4 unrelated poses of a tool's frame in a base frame.
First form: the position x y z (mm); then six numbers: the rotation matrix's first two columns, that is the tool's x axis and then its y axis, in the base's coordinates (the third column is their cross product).
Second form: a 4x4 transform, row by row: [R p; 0 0 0 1], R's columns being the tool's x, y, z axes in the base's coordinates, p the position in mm. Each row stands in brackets. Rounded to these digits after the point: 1 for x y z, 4 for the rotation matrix.
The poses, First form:
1: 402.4, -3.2, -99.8, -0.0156, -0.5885, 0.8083, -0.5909, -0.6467, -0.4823
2: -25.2, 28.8, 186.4, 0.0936, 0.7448, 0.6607, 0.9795, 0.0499, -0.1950
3: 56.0, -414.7, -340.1, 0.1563, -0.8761, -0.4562, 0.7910, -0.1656, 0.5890
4: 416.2, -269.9, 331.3, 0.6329, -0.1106, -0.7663, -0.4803, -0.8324, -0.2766
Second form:
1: [[-0.0156, -0.5909, 0.8066, 402.4], [-0.5885, -0.6467, -0.4851, -3.2], [0.8083, -0.4823, -0.3377, -99.8], [0, 0, 0, 1]]
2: [[0.0936, 0.9795, -0.1782, -25.2], [0.7448, 0.0499, 0.6654, 28.8], [0.6607, -0.1950, -0.7249, 186.4], [0, 0, 0, 1]]
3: [[0.1563, 0.7910, -0.5916, 56.0], [-0.8761, -0.1656, -0.4529, -414.7], [-0.4562, 0.5890, 0.6671, -340.1], [0, 0, 0, 1]]
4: [[0.6329, -0.4803, -0.6073, 416.2], [-0.1106, -0.8324, 0.5431, -269.9], [-0.7663, -0.2766, -0.5799, 331.3], [0, 0, 0, 1]]
